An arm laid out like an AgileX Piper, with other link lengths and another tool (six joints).
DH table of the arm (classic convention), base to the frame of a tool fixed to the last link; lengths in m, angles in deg. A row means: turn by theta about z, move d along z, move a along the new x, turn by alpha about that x. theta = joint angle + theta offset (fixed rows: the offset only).
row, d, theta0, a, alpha
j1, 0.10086, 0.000, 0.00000, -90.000
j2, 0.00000, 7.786, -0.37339, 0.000
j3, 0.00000, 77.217, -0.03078, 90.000
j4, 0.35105, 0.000, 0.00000, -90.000
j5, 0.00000, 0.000, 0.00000, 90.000
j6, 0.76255, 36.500, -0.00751, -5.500
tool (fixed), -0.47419, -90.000, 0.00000, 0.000
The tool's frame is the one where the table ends.
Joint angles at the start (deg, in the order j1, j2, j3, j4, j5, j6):
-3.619 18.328 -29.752 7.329 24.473 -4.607
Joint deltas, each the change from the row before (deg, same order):
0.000 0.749 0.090 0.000 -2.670 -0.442
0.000 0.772 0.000 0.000 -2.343 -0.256
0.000 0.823 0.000 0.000 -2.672 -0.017
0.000 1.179 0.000 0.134 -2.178 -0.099
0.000 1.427 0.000 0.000 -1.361 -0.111
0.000 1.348 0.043 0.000 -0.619 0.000
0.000 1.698 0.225 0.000 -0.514 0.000
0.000 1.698 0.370 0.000 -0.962 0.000
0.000 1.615 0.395 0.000 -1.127 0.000
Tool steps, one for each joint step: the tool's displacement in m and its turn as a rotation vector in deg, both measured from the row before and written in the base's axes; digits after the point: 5 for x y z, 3 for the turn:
0.00563 -0.00208 0.00889 -0.459 -1.806 -0.274
0.00505 -0.00181 0.00798 -0.275 -1.549 -0.265
0.00521 -0.00195 0.00918 -0.048 -1.828 -0.329
0.00638 -0.00156 0.00478 0.034 -0.988 -0.238
0.00708 -0.00135 -0.00070 -0.069 0.079 -0.170
0.00640 -0.00080 -0.00471 0.064 0.775 -0.079
0.00791 -0.00083 -0.00938 0.100 1.410 -0.066
0.00799 -0.00112 -0.00900 0.086 1.111 -0.124
0.00750 -0.00120 -0.00822 0.069 0.890 -0.146

